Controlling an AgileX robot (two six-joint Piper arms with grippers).
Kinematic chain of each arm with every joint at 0, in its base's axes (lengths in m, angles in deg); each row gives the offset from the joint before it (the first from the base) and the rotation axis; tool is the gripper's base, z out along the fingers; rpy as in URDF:
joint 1: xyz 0 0 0.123 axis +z
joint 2: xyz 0 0 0 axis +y
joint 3: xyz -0.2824 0 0.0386 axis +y
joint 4: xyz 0.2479 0 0.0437 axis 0.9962 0 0.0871
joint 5: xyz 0 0 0 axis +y
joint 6: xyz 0.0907 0 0.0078 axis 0.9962 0 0.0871
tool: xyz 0 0 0 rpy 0 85 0
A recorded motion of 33 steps. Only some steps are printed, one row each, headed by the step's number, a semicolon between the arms.
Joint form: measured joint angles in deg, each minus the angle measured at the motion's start. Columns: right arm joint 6, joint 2, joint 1, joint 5, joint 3, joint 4; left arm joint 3, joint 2, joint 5, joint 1, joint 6, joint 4.
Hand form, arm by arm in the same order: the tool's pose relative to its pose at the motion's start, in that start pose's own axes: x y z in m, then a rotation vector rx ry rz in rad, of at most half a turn. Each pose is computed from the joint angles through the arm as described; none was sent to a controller.
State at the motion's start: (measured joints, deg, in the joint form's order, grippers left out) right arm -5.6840 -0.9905 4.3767 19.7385 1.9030 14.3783; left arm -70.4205 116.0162 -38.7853 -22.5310 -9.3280 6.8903
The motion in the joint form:
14: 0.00 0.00 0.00 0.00 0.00 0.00; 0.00 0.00 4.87 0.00 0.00 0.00
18: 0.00 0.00 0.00 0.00 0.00 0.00; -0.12 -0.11 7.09 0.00 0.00 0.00
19: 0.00 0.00 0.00 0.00 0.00 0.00; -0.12 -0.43 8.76 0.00 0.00 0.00
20: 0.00 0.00 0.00 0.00 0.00 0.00; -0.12 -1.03 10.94 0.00 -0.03 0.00
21: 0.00 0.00 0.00 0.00 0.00 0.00; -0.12 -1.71 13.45 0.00 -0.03 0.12
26: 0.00 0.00 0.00 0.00 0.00 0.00; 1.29 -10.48 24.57 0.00 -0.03 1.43
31: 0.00 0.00 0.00 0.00 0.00 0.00; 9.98 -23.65 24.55 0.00 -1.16 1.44
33: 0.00 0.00 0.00 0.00 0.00 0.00; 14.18 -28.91 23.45 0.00 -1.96 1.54
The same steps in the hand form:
14: 0.0000 0.0000 0.0000 0.0000 0.0000 0.0000; 0.0076 0.0013 -0.0003 -0.0138 0.0839 0.0000
18: 0.0000 0.0000 0.0000 0.0000 0.0000 0.0000; 0.0096 0.0017 -0.0006 -0.0198 0.1181 0.0003
19: 0.0000 0.0000 0.0000 0.0000 0.0000 0.0000; 0.0097 0.0019 -0.0014 -0.0242 0.1413 0.0007
20: 0.0000 0.0000 0.0000 0.0000 0.0000 0.0000; 0.0084 0.0021 -0.0030 -0.0298 0.1684 0.0008
21: 0.0000 0.0000 0.0000 0.0000 0.0000 0.0000; 0.0070 0.0022 -0.0048 -0.0351 0.2000 0.0033
26: 0.0000 0.0000 0.0000 0.0000 0.0000 0.0000; -0.0345 -0.0010 -0.0303 -0.0516 0.2649 0.0313
31: 0.0000 0.0000 0.0000 0.0000 0.0000 0.0000; -0.0759 -0.0080 -0.0843 -0.0499 0.1861 0.0163
33: 0.0000 0.0000 0.0000 0.0000 0.0000 0.0000; -0.0860 -0.0108 -0.1081 -0.0457 0.1486 0.0052

